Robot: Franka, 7 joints.
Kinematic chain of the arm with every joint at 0, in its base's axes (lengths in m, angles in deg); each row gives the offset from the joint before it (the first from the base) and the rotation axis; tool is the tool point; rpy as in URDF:
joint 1: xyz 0 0 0.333 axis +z
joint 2: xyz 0 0 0 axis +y
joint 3: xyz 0 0 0.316 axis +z
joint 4: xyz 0.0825 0 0 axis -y
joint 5: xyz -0.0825 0 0.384 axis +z
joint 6: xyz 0 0 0 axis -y
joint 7: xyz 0.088 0 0 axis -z
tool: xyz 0 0 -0.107 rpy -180 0 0
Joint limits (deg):
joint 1: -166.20..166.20
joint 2: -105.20..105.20
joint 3: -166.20..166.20
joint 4: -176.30..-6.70
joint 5: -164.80..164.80
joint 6: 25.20..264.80
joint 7: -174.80..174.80
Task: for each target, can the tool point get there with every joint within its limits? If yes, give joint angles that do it. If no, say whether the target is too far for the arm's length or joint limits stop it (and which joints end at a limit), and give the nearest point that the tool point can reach.
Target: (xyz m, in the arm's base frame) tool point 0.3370 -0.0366 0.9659
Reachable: yes | joints -112.61 12.76 105.91 -54.58 79.62 58.06 9.57
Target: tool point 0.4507 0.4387 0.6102
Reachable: yes | joints 113.55 15.14 -73.14 -96.51 -68.37 124.90 -116.43
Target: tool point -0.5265 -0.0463 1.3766
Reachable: no: too far | nearest point -0.3861 -0.0340 1.0983 | short by 0.312 m
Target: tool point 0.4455 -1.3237 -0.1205
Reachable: no: too far | nearest point 0.2603 -0.7733 0.0681 | short by 0.611 m
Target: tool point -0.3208 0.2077 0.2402
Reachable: yes | joints 25.11 10.13 118.38 -156.07 -69.02 143.58 -94.10
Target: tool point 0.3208 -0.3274 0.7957
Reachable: yes | joints 59.15 -64.73 -40.16 -106.36 -112.40 88.50 -25.19
